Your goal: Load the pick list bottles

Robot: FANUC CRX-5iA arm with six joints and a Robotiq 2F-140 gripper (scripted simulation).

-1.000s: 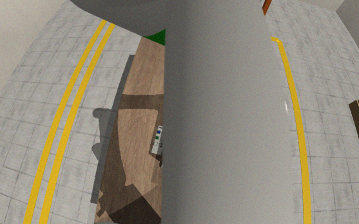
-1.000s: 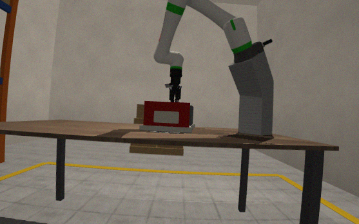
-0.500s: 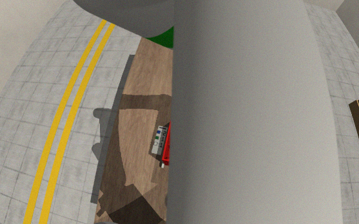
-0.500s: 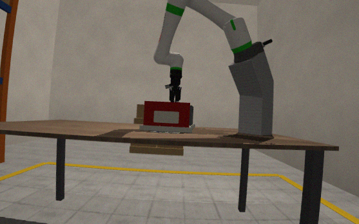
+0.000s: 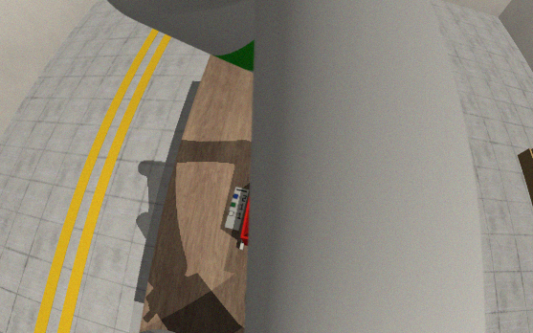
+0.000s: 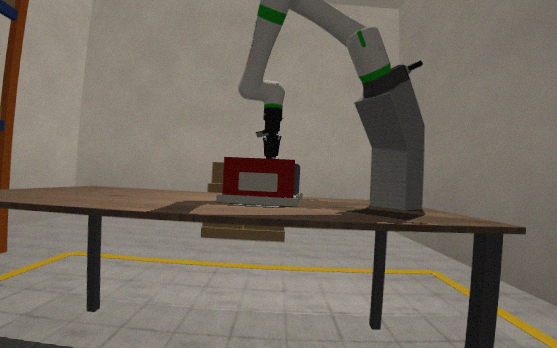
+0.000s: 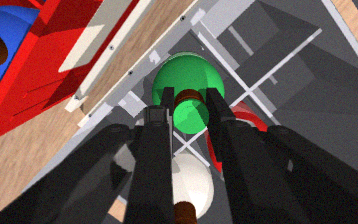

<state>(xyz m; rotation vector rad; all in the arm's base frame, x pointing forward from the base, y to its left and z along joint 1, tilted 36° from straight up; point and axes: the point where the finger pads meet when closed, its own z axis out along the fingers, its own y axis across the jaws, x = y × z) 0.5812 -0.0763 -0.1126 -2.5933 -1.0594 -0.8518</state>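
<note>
Now: hand 80 mm above the green-label bottle. The rest, counted from my hand: grey crate: 40 mm to the right, 90 mm below; then white-label bottle: 80 mm behind, 90 mm to the right, 80 mm below; then red-label bottle: 10 mm ahead, 90 mm to the right, 80 mm below.
</note>
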